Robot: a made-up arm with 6 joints.
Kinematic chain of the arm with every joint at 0, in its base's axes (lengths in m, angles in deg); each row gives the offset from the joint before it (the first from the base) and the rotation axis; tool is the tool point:
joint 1: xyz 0 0 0.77 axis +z
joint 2: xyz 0.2 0 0 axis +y
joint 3: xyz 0 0 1.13 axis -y
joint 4: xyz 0 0 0.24 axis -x
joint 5: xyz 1.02 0 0 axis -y
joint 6: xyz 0.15 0 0 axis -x
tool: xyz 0 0 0
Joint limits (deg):
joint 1: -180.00..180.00
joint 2: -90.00..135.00
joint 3: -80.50..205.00
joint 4: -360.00..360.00
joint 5: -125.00..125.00
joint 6: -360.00..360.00
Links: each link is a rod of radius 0.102 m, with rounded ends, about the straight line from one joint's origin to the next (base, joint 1, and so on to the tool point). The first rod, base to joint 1, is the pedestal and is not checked.
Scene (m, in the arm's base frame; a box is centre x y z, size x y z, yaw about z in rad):
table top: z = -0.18
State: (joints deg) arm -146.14 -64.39 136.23 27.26 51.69 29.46
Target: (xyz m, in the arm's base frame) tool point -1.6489 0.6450 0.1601
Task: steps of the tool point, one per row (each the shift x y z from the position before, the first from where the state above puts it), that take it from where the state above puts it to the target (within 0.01 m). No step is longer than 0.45 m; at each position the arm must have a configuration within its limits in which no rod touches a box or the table.
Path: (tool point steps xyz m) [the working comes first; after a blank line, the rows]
Joints at the target: -20.17 -80.08 126.27 20.10 45.51 29.46
Straight joint move there: clear.

1: -0.2636 0.3364 -0.0415
2: -0.3393 0.2620 -0.0423
3: -0.3948 0.1716 -0.0421
4: -0.4259 0.0697 -0.0423
5: -0.4306 -0.0373 -0.0431
6: -0.4093 -0.1419 -0.0428
7: -0.3619 -0.2382 -0.0433
8: -0.2927 -0.3199 -0.0432
9: -0.2053 -0.3818 -0.0431

